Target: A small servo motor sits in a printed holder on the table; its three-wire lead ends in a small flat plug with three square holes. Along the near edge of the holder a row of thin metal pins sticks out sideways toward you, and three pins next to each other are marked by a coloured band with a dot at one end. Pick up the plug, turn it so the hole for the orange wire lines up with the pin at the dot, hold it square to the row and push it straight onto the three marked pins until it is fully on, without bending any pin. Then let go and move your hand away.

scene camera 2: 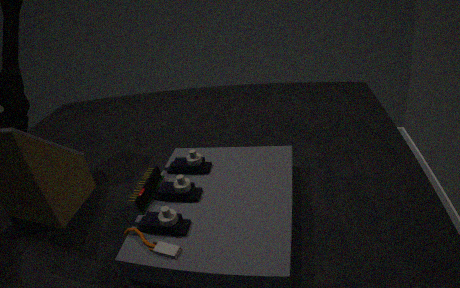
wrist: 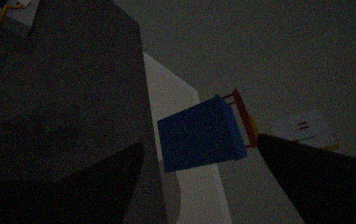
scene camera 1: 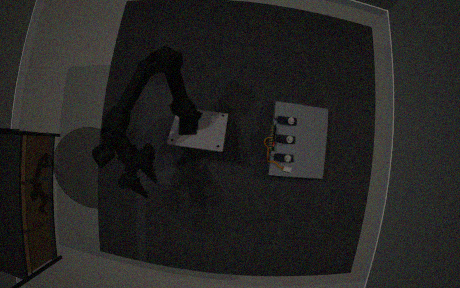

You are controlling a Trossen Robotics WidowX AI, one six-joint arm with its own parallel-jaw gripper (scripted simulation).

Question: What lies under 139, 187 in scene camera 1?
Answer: My gripper.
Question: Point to a holder plate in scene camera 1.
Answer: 309, 149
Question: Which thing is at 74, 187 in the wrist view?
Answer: My gripper.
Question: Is my gripper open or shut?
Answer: Open.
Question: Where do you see a holder plate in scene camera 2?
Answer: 242, 224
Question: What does my gripper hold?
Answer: Nothing.
